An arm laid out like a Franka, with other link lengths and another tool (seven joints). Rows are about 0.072 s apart.
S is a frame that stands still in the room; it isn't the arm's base.
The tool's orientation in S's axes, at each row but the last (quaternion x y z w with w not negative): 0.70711, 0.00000, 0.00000, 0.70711; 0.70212, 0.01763, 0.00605, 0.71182; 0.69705, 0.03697, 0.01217, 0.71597; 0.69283, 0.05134, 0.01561, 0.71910; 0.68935, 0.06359, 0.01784, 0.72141; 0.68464, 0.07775, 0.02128, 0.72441; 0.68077, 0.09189, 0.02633, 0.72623; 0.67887, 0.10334, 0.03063, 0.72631
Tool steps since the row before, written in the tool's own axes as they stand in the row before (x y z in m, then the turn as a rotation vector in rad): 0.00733, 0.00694, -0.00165, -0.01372, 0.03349, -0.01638; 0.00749, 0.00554, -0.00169, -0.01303, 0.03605, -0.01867; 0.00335, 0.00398, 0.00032, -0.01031, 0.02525, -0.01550; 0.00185, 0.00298, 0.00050, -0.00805, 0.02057, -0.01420; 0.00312, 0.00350, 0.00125, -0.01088, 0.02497, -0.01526; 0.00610, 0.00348, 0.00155, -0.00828, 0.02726, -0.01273; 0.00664, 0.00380, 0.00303, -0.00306, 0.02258, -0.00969; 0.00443, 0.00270, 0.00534, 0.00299, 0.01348, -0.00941
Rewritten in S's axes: 0.00733, 0.00165, 0.00694, -0.01372, 0.01638, 0.03349; 0.00752, 0.00202, 0.00539, -0.01307, 0.01873, 0.03601; 0.00350, 0.00002, 0.00386, -0.01050, 0.01545, 0.02520; 0.00203, -0.00021, 0.00289, -0.00836, 0.01419, 0.02046; 0.00345, -0.00072, 0.00333, -0.01101, 0.01513, 0.02499; 0.00650, -0.00048, 0.00303, -0.00792, 0.01313, 0.02718; 0.00736, -0.00162, 0.00330, -0.00268, 0.01065, 0.02219; 0.00561, -0.00421, 0.00250, 0.00241, 0.01080, 0.01252
